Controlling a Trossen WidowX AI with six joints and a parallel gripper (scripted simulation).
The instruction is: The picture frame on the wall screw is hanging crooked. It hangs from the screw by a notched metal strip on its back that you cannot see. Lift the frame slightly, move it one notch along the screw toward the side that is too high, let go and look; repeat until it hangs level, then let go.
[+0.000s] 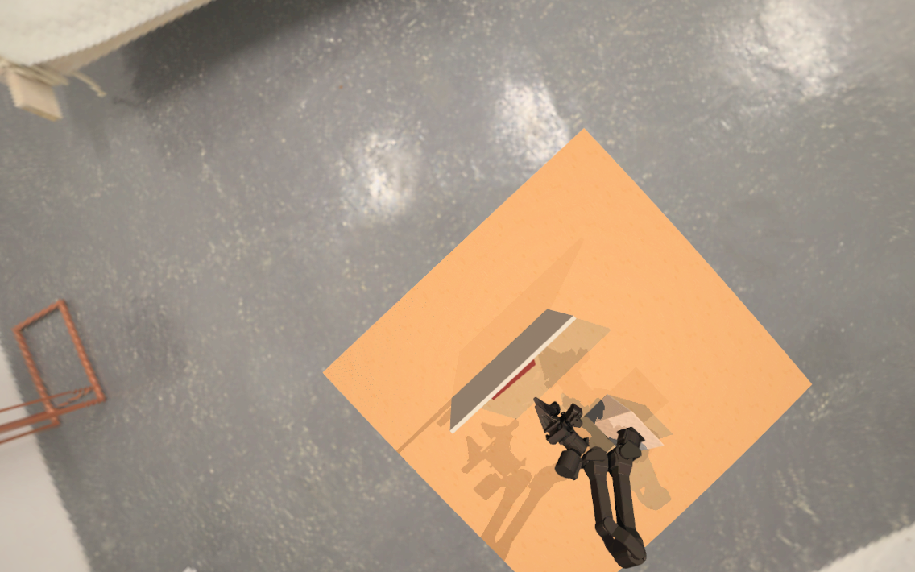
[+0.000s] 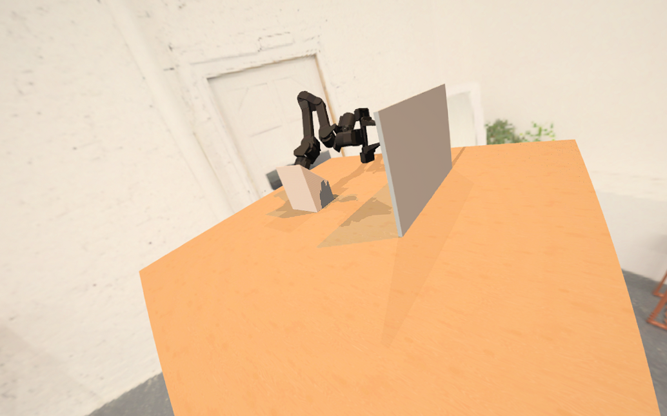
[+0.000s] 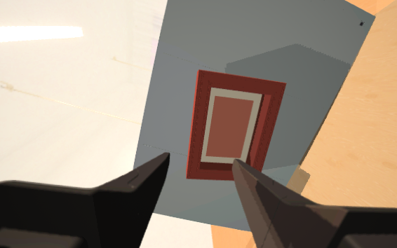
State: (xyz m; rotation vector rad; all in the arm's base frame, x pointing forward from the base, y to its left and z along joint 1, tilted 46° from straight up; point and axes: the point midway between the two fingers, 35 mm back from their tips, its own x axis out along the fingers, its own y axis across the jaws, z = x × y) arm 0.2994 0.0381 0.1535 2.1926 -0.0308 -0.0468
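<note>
My gripper tip is 110 mm short of the dark red picture frame, 50 mm above it and 10 mm to the left of it. Round my gripper tip: grey wall panel (120 mm ahead, 60 mm below, 20 mm to the right).
</note>
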